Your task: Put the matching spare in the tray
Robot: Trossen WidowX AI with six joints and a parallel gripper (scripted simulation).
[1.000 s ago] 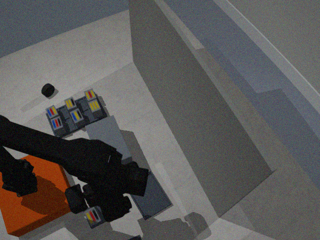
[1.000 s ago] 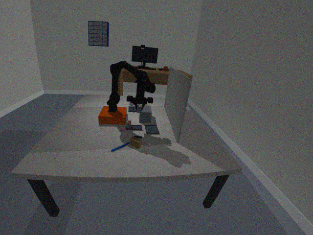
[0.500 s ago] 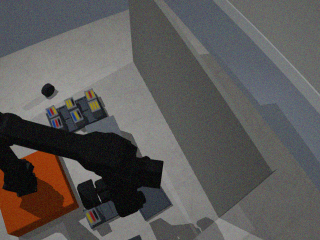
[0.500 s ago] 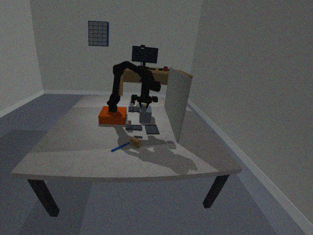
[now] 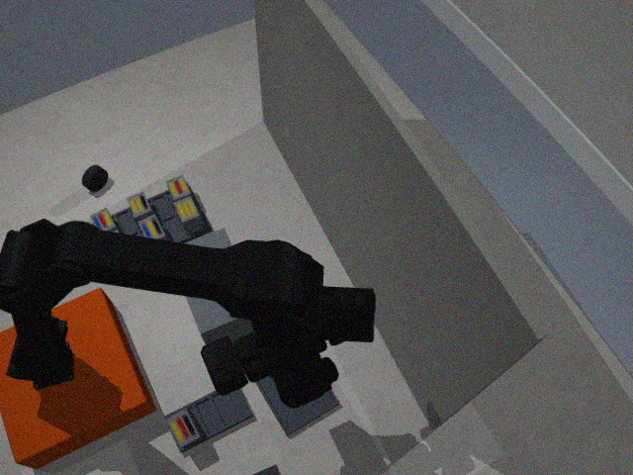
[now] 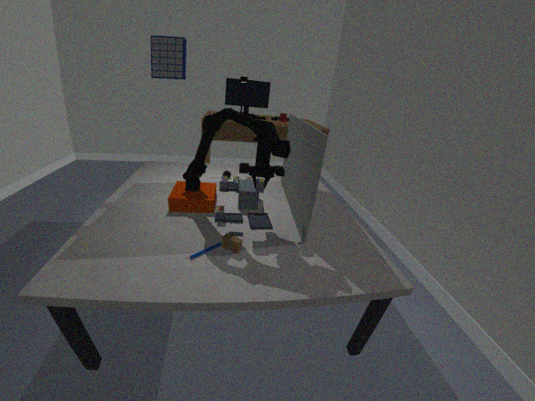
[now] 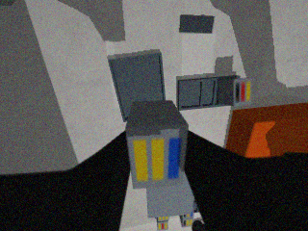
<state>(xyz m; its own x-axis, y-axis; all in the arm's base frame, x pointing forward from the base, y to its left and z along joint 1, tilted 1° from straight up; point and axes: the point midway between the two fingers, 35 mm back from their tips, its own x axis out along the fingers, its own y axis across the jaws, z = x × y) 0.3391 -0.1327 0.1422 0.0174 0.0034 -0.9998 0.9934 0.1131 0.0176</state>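
The dark grey tray lies 16 cm below my gripper tip and 1 cm ahead of it. From my gripper tip the other things lie so: tan block: 22 cm to the right, 14 cm below, 8 cm behind; tall grey box: 19 cm to the left, 12 cm below, 6 cm behind; rack: 16 cm below, 13 cm behind.
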